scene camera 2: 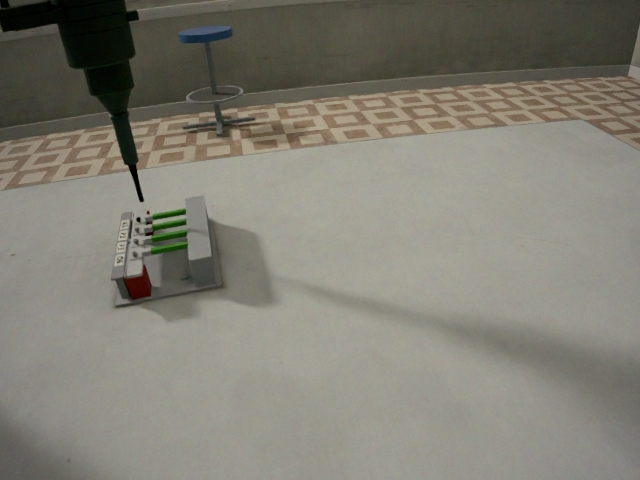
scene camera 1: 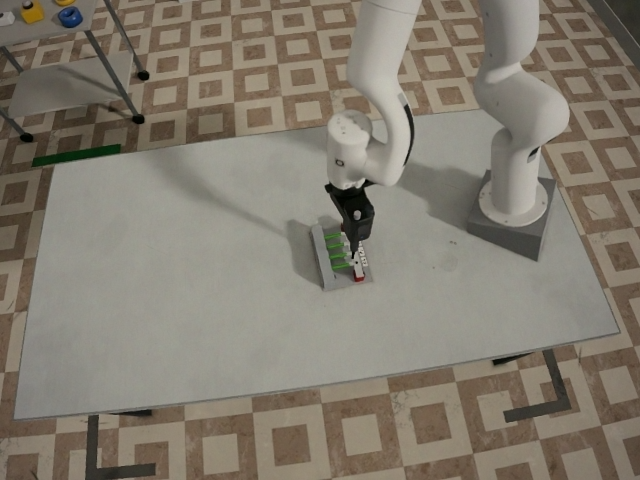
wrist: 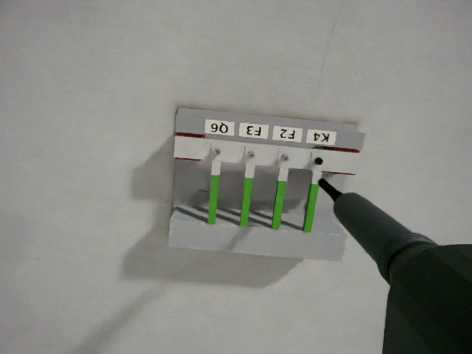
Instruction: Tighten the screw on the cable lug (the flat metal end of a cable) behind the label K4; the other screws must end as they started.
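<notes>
My powered screwdriver (scene camera 1: 353,257) (scene camera 2: 141,199) (wrist: 321,181) points down over the terminal block, its black tip a little above it and apart from the screws. In the wrist view the tip appears beside the K4 cable lug (wrist: 316,175). The K4 screw (scene camera 1: 356,262) (scene camera 2: 138,219) (wrist: 318,161) has a dark head and sits behind the label K4 (wrist: 321,136), at the end of the row. Three other screws, including the Q6 screw (wrist: 216,151), have grey heads. The tool has no fingers to judge as open or shut.
Green cables, one of them the K4 cable (wrist: 311,207), run to a raised grey bar (scene camera 1: 319,258) (scene camera 2: 200,258) (wrist: 255,249). The block stands on the pale table (scene camera 1: 180,310) (scene camera 2: 387,335). A blue stool (scene camera 2: 205,34) and a side table (scene camera 1: 31,36) stand beyond it.
</notes>
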